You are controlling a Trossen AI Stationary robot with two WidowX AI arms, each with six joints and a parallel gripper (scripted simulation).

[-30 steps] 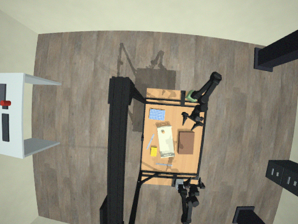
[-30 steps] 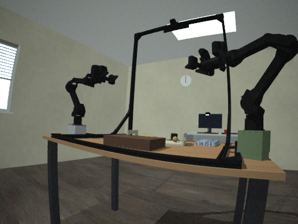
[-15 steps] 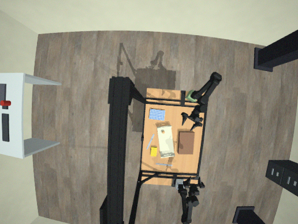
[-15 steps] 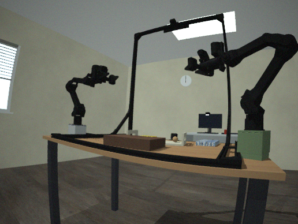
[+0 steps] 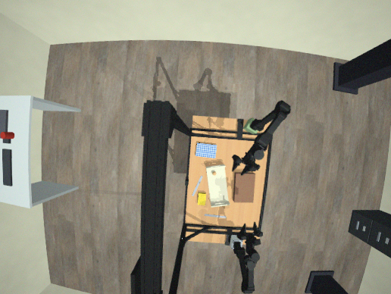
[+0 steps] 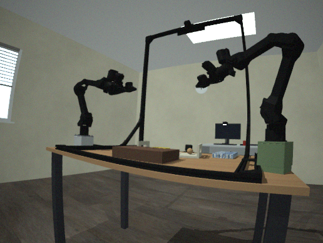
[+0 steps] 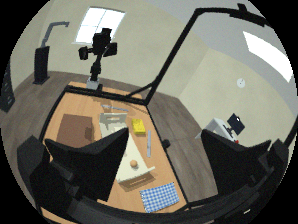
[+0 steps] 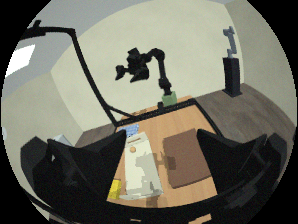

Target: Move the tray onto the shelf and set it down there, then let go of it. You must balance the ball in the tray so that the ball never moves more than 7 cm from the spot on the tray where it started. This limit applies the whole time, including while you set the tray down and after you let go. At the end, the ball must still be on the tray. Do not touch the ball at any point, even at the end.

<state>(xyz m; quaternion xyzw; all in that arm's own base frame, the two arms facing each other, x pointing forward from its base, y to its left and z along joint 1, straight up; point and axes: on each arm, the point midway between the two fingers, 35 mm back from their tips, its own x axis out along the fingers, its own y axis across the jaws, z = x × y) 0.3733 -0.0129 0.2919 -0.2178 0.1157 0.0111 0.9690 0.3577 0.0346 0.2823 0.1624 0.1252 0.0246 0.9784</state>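
Right now my left hand is 37 cm above the orange ball, 12 cm to the left of it and 11 cm past it. From my left hand the other things lie so: white tray: 36 cm below, 23 cm to the right, 7 cm behind; shelf: 36 cm below, 23 cm to the right, 17 cm ahead.
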